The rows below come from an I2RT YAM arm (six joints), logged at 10 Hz.
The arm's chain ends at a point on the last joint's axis. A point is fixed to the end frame.
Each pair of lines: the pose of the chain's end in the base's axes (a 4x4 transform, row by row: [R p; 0 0 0 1], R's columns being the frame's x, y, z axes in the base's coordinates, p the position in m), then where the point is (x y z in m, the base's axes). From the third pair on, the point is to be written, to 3 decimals.
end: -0.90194 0.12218 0.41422 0.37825; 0.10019 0.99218 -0.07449 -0.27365; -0.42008 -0.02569 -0.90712 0.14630; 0 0 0 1
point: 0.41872 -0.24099 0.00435
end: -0.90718 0.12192 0.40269 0.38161; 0.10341 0.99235 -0.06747 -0.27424; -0.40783 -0.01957 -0.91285 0.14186; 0 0 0 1
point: 0.42028 -0.24048 -0.00034
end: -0.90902 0.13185 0.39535 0.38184; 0.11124 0.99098 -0.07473 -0.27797; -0.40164 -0.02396 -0.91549 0.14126; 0 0 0 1
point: 0.420 -0.245 -0.001
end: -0.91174 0.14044 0.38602 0.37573; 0.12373 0.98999 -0.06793 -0.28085; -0.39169 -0.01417 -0.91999 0.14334; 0 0 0 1
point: 0.413 -0.247 0.001
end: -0.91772 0.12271 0.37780 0.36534; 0.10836 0.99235 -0.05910 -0.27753; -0.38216 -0.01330 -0.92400 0.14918; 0 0 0 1
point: 0.400 -0.242 0.006
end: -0.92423 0.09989 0.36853 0.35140; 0.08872 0.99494 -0.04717 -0.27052; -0.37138 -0.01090 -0.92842 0.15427; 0 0 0 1
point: 0.384 -0.234 0.011
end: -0.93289 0.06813 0.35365 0.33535; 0.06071 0.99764 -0.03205 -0.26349; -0.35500 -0.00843 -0.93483 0.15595; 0 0 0 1
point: 0.364 -0.226 0.012
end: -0.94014 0.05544 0.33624 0.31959; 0.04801 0.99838 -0.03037 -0.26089; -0.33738 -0.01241 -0.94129 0.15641; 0 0 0 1
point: 0.345 -0.223 0.012
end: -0.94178 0.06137 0.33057 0.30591; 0.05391 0.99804 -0.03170 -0.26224; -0.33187 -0.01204 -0.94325 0.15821; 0 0 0 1
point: 0.331 -0.224 0.014
